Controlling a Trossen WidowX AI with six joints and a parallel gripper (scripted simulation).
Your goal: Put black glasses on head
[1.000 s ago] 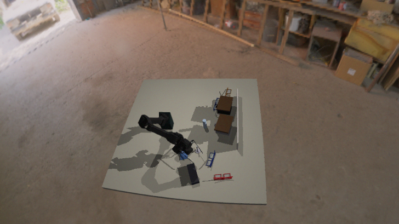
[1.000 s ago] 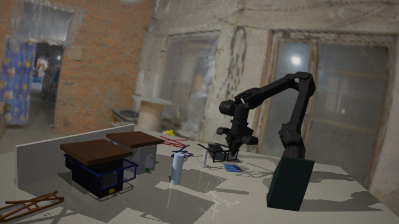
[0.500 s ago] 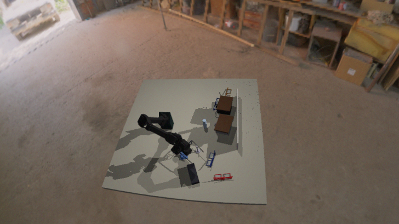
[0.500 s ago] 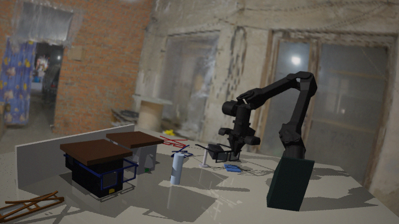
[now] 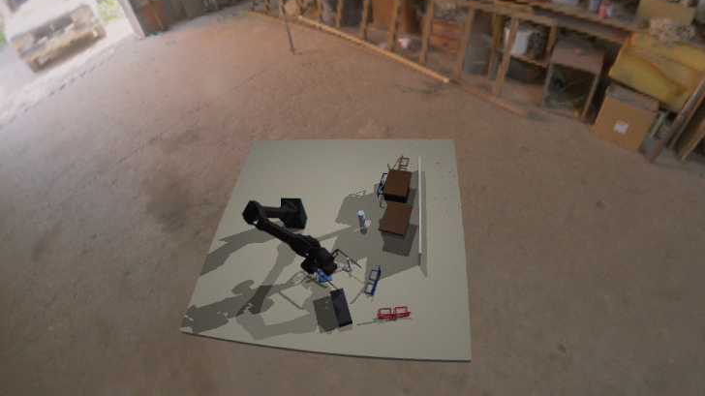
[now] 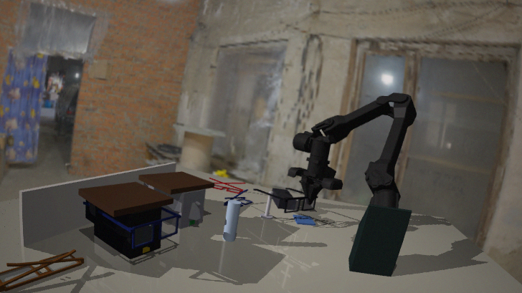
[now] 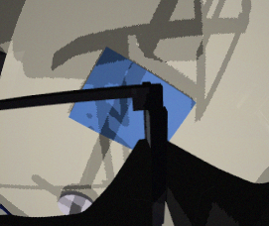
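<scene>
Right now the blue cloth is 6 cm below my gripper tip. Also, from my gripper tip: black case: 16 cm to the right, 12 cm ahead, 4 cm below; then pale blue cylinder: 29 cm to the left, 14 cm ahead, 1 cm below; then stand: 12 cm ahead, 5 cm to the left, 3 cm below.
</scene>
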